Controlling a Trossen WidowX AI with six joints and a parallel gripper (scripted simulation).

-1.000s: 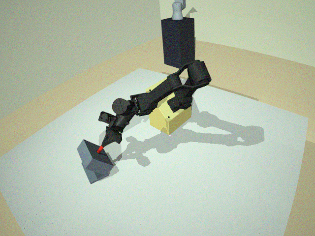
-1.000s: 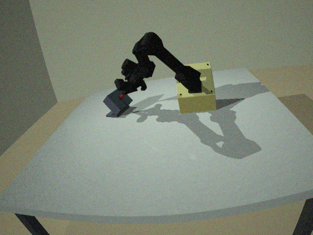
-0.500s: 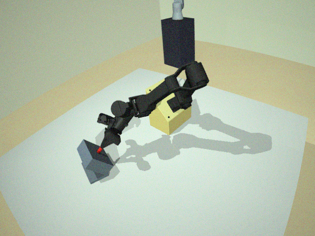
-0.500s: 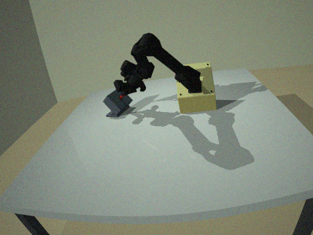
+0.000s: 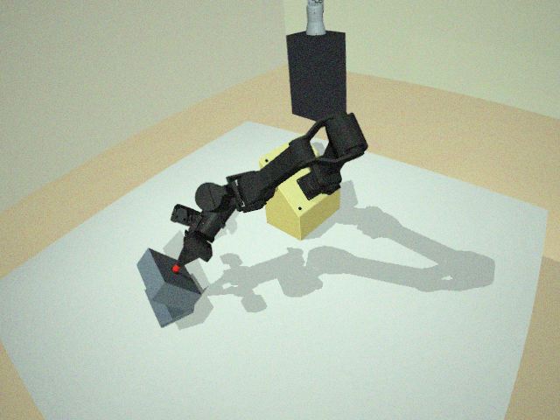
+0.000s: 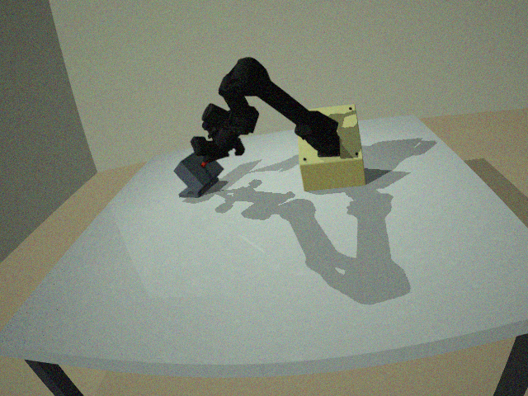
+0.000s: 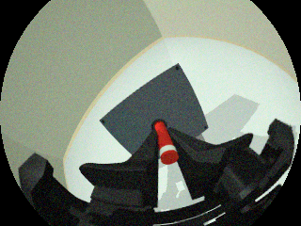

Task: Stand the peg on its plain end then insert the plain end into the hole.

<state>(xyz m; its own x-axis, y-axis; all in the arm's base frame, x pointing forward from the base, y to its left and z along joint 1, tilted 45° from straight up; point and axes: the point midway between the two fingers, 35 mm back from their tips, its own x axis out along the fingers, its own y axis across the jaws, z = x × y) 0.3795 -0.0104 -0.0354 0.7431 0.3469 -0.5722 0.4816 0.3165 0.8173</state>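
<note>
Right now my gripper tip is 1 cm below the red peg and 1 cm past it. Also, from my gripper tip: grey sloped panel (4 cm ahead, 3 cm below, 1 cm to the right).
</note>
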